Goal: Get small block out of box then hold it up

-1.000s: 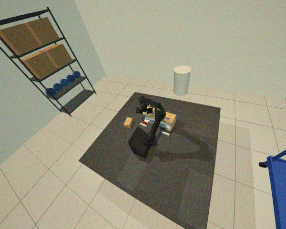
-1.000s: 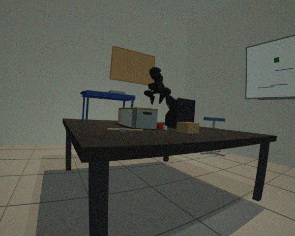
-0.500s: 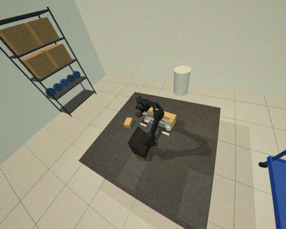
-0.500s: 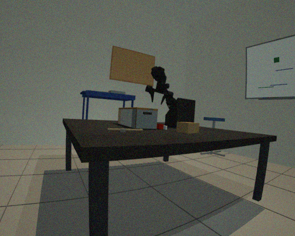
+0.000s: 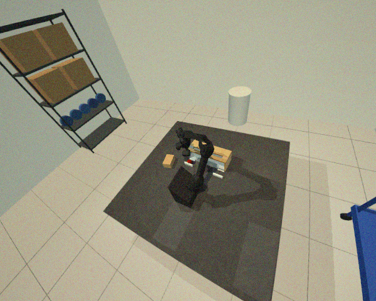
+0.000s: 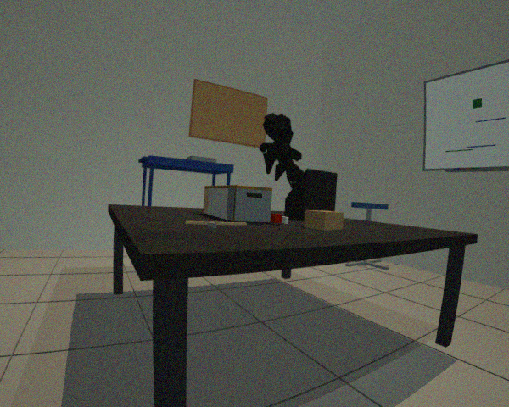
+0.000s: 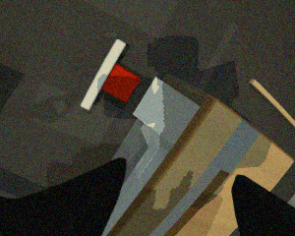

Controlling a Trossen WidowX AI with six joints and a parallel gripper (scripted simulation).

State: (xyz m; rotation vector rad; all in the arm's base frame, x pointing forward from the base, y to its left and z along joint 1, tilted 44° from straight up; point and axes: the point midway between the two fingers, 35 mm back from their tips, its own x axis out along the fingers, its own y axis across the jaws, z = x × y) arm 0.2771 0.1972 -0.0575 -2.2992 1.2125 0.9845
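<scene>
Now: gripper tip 16 cm above the red block, 3 cm past it and 1 cm to the right of it. From my gripper tip the other things lie so: tan block (19 cm to the left, 14 cm below, 11 cm behind); then box (14 cm to the right, 11 cm below, 5 cm ahead).
</scene>
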